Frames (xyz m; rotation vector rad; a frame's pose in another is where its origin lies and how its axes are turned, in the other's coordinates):
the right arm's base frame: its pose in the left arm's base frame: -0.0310 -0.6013 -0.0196 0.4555 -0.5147 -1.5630
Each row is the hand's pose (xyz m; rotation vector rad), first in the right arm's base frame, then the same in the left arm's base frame.
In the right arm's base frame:
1: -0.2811 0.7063 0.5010 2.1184 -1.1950 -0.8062
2: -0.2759 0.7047 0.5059 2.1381 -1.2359 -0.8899
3: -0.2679 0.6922 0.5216 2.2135 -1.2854 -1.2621
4: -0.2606 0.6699 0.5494 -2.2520 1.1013 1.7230
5: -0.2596 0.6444 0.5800 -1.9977 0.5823 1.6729
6: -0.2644 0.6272 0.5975 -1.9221 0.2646 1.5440
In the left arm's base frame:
1: 0.2719 -0.3193 0.7913 -0.9064 2.2633 0.8174
2: 0.2675 -0.3242 0.7945 -0.8654 2.1936 0.7996
3: 0.2478 -0.3310 0.8003 -0.7992 1.8854 0.7417
4: 0.2132 -0.3362 0.8102 -0.8051 1.4125 0.5492
5: 0.1747 -0.3348 0.8205 -0.9185 1.0108 0.2528
6: 0.1509 -0.3286 0.8247 -1.0346 0.8178 0.0355

